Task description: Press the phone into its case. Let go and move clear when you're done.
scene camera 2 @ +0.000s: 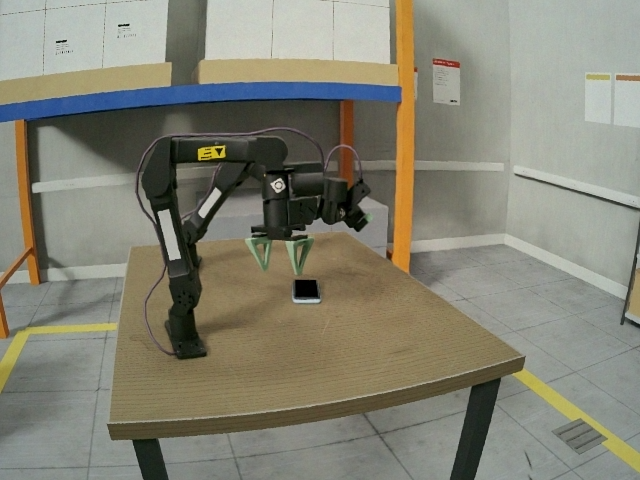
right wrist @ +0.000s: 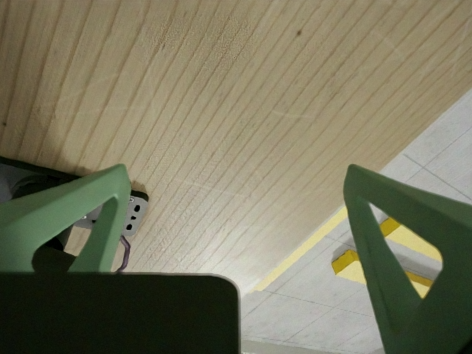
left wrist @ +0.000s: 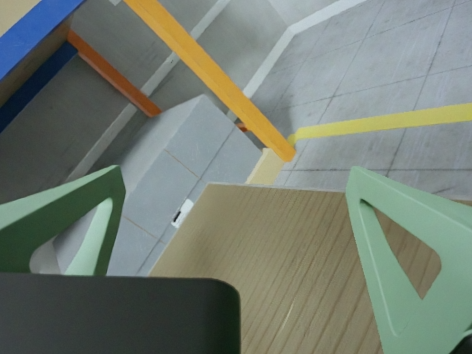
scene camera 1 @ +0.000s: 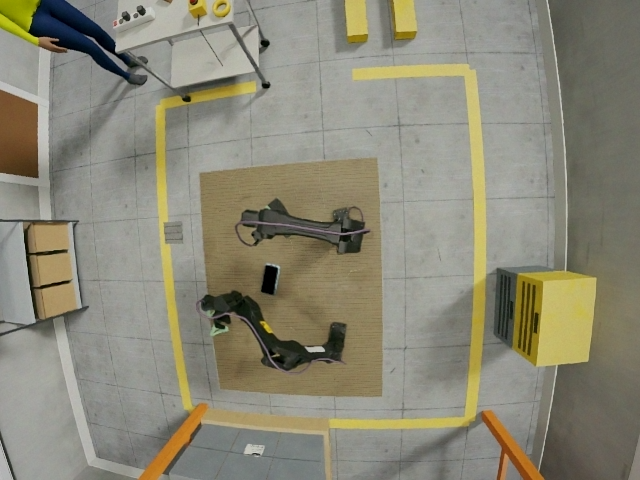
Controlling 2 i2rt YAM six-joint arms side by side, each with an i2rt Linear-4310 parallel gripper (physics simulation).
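Observation:
The phone point(scene camera 1: 269, 279) point(scene camera 2: 306, 288), with a black screen, lies face up in its light-blue case point(scene camera 1: 278, 278) point(scene camera 2: 306, 300) on the table. The case rim shows around it; whether it is fully seated I cannot tell. My right gripper point(scene camera 2: 281, 271) point(right wrist: 236, 176) is open and empty, pointing down above the table, to one side of the phone; its fingers are mostly hidden in scene camera 1. My left gripper point(scene camera 1: 212, 323) point(left wrist: 235, 178) is open and empty, raised and tilted away from the phone near the table's edge. The phone does not show in either wrist view.
The wooden table point(scene camera 1: 289, 175) point(scene camera 2: 330, 382) carries both arm bases point(scene camera 1: 353, 242) point(scene camera 2: 188, 347). The phone lies between the two arms. A trolley point(scene camera 1: 178, 38), a yellow cabinet point(scene camera 1: 566, 320) and an orange-post rack point(scene camera 2: 404, 155) stand on the floor beyond the table.

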